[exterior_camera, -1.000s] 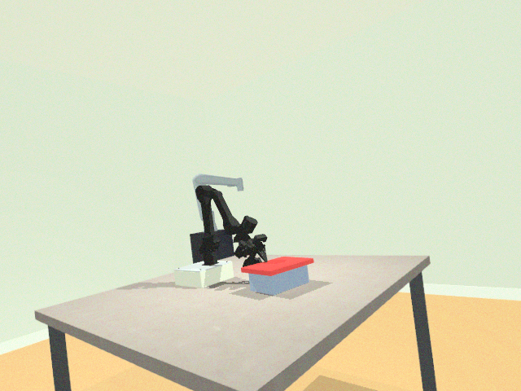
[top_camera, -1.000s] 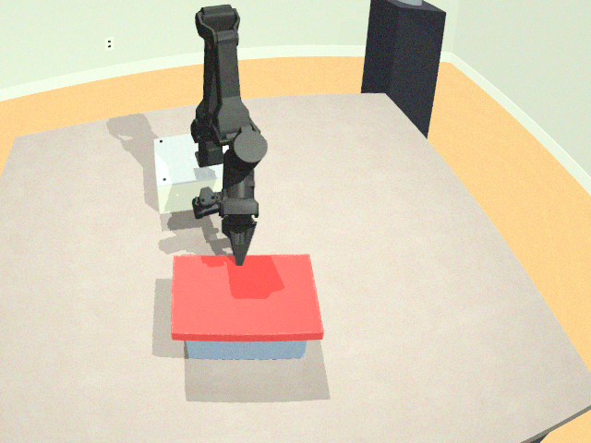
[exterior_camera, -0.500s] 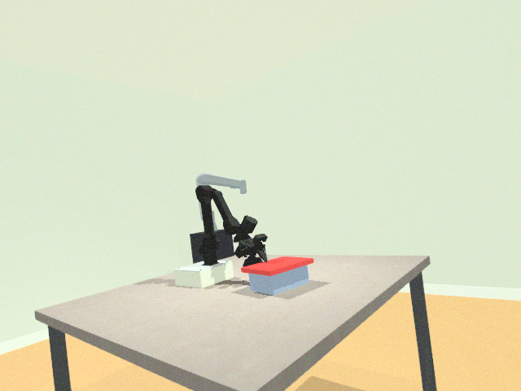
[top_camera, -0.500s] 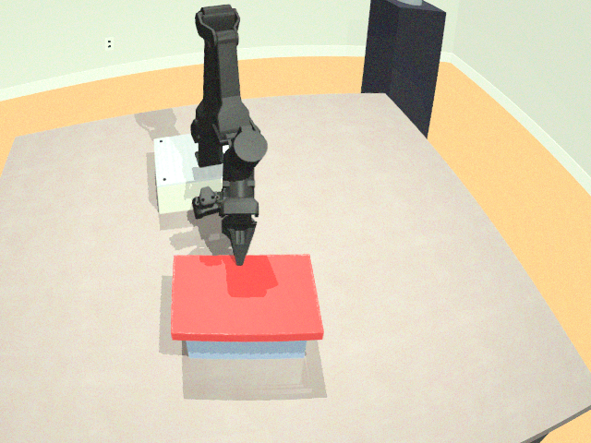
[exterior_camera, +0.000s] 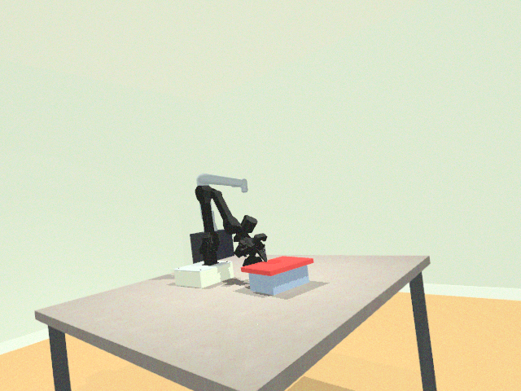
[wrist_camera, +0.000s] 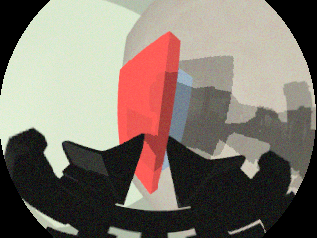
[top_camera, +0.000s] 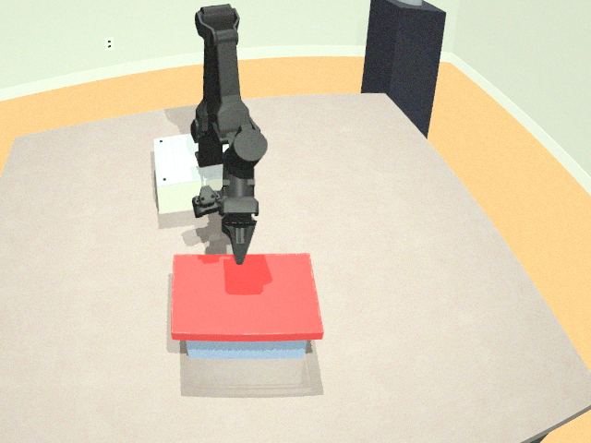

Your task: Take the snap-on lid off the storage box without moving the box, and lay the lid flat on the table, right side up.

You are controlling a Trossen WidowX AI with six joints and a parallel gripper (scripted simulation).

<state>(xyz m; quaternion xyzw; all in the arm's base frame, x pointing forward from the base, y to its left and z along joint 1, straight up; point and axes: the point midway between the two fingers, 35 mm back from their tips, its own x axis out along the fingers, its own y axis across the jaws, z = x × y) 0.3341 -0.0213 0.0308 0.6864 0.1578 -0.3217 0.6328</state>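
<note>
My gripper tip is now 70 mm short of the red lid, 20 mm to the left of it and 10 mm below it. Also, from my gripper tip: storage box: 70 mm ahead, 20 mm to the right, 40 mm below.
</note>
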